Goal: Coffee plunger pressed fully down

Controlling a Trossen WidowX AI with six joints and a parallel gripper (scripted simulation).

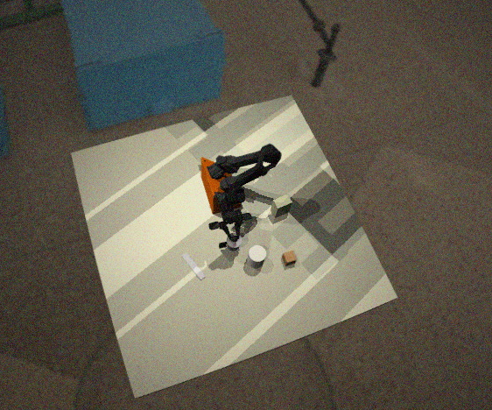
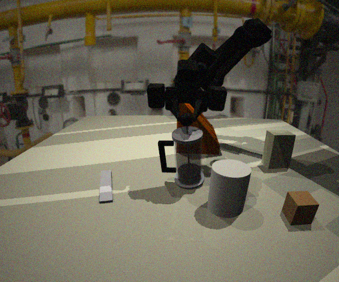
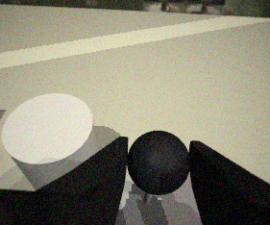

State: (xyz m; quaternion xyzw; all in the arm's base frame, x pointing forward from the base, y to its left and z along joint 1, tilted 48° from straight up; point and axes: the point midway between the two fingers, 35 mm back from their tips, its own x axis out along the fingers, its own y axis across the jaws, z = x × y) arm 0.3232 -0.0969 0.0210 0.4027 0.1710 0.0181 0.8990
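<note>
Right now the coffee press is 80 mm below my gripper tip, 30 mm behind it and 10 mm to the right of it. Also, from my gripper tip: brown cube: 230 mm to the left, 150 mm below, 140 mm ahead.
</note>
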